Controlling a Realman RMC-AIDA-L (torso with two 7-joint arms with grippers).
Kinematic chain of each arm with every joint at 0, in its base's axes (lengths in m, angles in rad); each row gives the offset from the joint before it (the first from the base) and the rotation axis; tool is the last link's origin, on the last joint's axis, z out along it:
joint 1: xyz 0 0 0.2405 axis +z
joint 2: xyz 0 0 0 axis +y
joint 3: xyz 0 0 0.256 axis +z
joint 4: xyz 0 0 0 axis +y
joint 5: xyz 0 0 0.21 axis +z
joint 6: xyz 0 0 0 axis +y
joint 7: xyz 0 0 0.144 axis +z
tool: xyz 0 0 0
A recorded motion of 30 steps. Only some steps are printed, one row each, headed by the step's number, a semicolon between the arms.
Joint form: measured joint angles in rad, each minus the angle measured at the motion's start. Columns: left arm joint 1, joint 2, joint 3, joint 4, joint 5, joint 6, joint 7; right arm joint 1, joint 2, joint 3, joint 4, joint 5, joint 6, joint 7.
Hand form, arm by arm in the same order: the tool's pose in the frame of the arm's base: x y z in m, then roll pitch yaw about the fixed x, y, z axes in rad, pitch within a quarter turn. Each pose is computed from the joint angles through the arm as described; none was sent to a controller.
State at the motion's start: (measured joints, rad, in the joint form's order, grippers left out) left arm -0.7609 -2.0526 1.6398 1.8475 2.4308 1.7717 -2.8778; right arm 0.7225 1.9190 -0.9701 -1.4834 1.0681 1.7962 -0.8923
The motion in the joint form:
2: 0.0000 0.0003 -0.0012 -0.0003 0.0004 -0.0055 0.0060; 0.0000 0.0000 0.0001 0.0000 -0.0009 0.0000 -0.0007
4: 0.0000 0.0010 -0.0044 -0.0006 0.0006 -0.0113 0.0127; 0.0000 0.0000 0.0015 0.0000 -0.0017 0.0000 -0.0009
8: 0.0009 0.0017 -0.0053 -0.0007 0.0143 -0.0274 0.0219; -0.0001 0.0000 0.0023 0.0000 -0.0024 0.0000 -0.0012
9: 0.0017 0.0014 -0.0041 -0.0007 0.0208 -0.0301 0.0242; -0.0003 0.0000 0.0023 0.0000 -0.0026 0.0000 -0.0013
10: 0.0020 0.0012 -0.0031 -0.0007 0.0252 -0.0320 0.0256; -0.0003 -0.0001 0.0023 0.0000 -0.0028 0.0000 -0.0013
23: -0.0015 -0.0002 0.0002 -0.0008 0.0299 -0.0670 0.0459; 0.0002 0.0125 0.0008 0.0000 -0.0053 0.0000 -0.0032
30: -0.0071 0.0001 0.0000 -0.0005 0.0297 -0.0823 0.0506; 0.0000 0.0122 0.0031 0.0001 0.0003 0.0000 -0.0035
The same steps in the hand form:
2: -0.0268 0.2984 0.0035 -2.8021 0.2085 0.3504; 0.0985 0.3678 0.1205 -2.8846 0.1567 -0.2724
4: -0.0263 0.2995 0.0041 -2.8002 0.2034 0.3442; 0.0987 0.3679 0.1208 -2.8834 0.1573 -0.2729
8: -0.0258 0.3026 0.0049 -2.7839 0.1943 0.3352; 0.0989 0.3679 0.1209 -2.8825 0.1573 -0.2732
9: -0.0261 0.3033 0.0050 -2.7780 0.1948 0.3339; 0.0990 0.3679 0.1209 -2.8824 0.1572 -0.2734
10: -0.0262 0.3037 0.0050 -2.7741 0.1952 0.3328; 0.0990 0.3679 0.1210 -2.8822 0.1570 -0.2734
23: -0.0211 0.3065 0.0040 -2.7676 0.1744 0.2970; 0.0979 0.3670 0.1167 -2.8920 0.1605 -0.2734
30: -0.0175 0.3078 0.0040 -2.7643 0.1623 0.2814; 0.0974 0.3669 0.1172 -2.8937 0.1659 -0.2717

